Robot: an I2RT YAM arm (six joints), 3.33 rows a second.
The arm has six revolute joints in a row. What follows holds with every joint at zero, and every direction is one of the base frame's. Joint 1 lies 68.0 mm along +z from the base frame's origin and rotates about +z. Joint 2 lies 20.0 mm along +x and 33.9 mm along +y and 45.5 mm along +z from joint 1 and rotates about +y. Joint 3 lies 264.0 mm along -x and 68.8 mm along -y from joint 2 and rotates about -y. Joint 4 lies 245.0 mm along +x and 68.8 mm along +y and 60.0 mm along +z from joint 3 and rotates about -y. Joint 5 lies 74.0 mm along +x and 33.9 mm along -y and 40.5 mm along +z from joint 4 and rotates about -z. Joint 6 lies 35.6 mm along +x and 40.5 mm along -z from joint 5 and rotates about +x. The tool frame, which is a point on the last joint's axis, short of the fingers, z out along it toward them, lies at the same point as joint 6; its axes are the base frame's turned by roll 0.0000, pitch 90.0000 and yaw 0.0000 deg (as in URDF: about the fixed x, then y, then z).
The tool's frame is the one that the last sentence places.
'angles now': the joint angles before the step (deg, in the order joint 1, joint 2, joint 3, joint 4, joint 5, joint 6). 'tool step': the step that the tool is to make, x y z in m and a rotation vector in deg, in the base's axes. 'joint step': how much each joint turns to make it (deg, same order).
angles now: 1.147, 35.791, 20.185, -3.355, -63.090, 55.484
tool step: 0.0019, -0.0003, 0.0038, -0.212, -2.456, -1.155
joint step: 0.000, 0.003, 0.004, 2.644, 1.180, 0.219
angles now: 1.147, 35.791, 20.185, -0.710, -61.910, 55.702
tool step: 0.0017, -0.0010, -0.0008, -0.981, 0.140, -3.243
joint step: 0.005, 0.006, 0.005, -0.194, 3.392, -0.041
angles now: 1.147, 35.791, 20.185, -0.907, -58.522, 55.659
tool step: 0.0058, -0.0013, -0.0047, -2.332, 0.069, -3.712
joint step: 0.018, 1.791, 0.000, 0.007, 4.257, -2.001
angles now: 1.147, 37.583, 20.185, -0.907, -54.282, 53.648
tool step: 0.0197, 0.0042, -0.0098, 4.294, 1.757, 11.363
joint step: 0.028, 10.809, -0.009, 9.948, -12.125, 0.923
